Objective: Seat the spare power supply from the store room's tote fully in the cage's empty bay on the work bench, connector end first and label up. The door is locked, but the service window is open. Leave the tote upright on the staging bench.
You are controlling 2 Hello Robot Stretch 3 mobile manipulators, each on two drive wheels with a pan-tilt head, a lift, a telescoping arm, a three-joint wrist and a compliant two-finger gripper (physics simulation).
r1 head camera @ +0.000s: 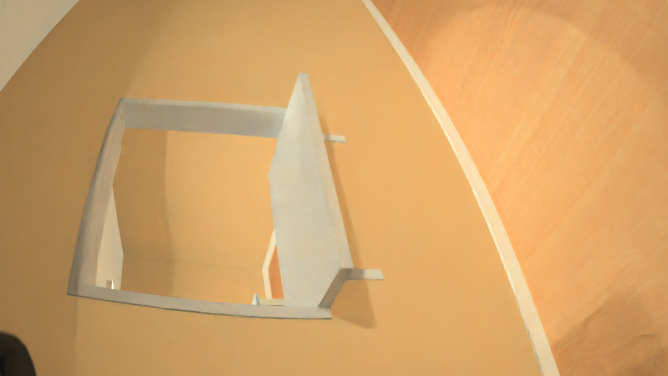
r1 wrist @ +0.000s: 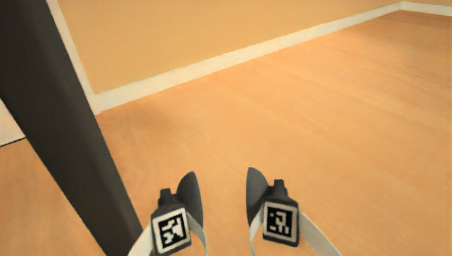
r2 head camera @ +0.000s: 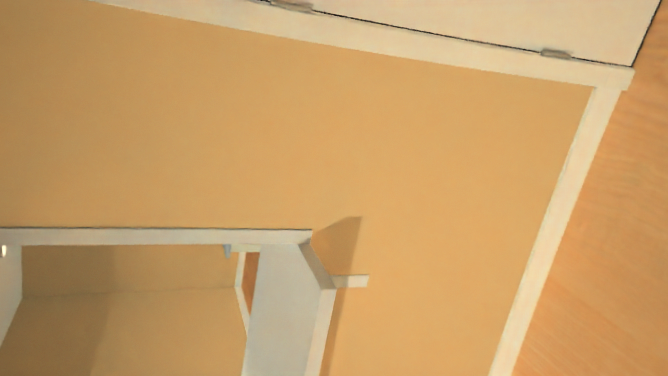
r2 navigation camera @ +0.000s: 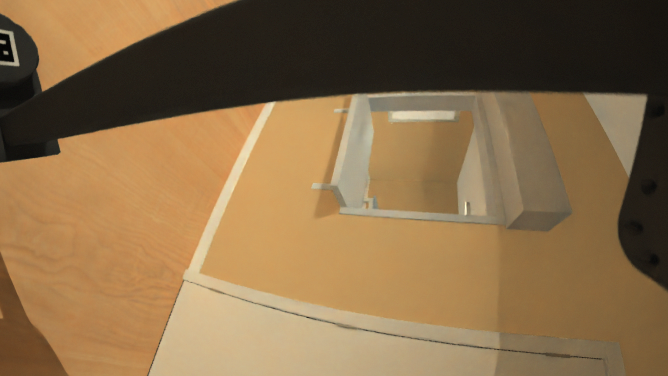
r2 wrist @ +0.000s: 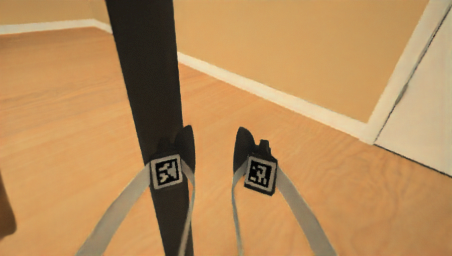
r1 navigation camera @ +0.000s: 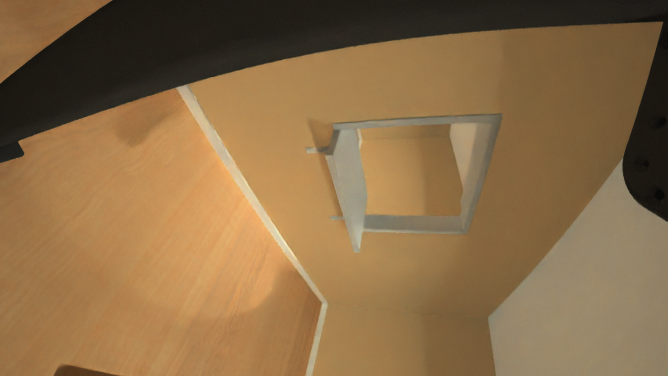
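Note:
The service window [r1 head camera: 205,119] [r1 navigation camera: 483,172] [r2 head camera: 150,236] [r2 navigation camera: 422,103] is open in the tan wall, turned sideways in the head and navigation views. A pale ledge [r1 head camera: 306,215] [r1 navigation camera: 350,182] [r2 head camera: 285,310] [r2 navigation camera: 354,155] juts out at its sill on small brackets. The door [r2 head camera: 450,22] [r2 navigation camera: 280,340] [r2 wrist: 430,115] is shut beside that wall. The r1 gripper [r1 wrist: 223,192] is open over the floor, with nothing between its fingers. The r2 gripper [r2 wrist: 215,147] is also open and empty over the floor. The power supply, tote, cage and both benches do not show.
Through the window, walls of the room beyond show, with a bright panel [r2 navigation camera: 424,116] in the r2 navigation view. A long grey box [r2 navigation camera: 537,170] runs along one window side. A dark post [r1 wrist: 55,100] [r2 wrist: 150,75] stands left of the fingers in both wrist views. White skirting [r1 wrist: 200,72] [r2 wrist: 265,90] edges the floor.

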